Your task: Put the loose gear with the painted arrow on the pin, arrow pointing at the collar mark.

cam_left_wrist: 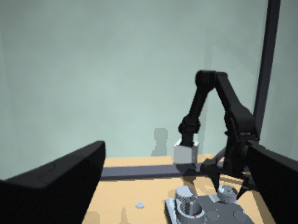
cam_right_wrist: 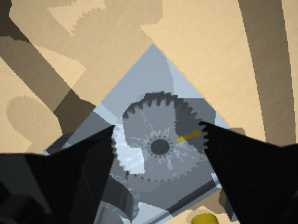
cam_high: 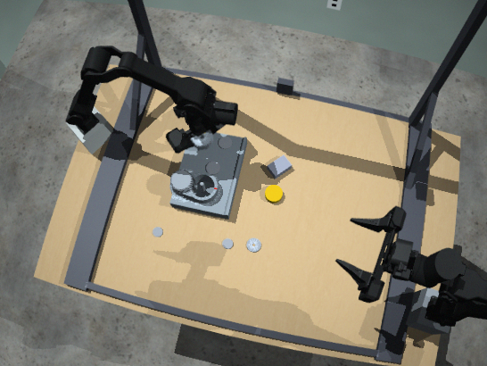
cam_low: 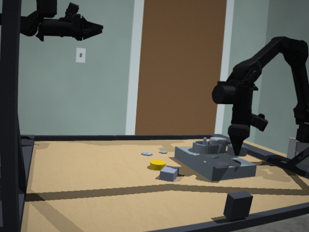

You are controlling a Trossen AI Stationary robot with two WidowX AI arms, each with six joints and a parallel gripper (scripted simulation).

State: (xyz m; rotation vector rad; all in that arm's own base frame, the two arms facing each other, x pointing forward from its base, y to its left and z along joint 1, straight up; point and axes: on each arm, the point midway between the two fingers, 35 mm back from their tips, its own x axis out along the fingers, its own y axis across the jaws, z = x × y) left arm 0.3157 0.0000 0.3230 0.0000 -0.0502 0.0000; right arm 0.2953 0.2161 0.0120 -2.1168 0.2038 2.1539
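Now: the gear 20 mm below my right hand. Also, from my right hand: grey block (50 mm behind, 220 mm to the left, 90 mm below); yellow disc (30 mm ahead, 250 mm to the left, 90 mm below); small grey disc (290 mm ahead, 20 mm to the left, 100 mm below).
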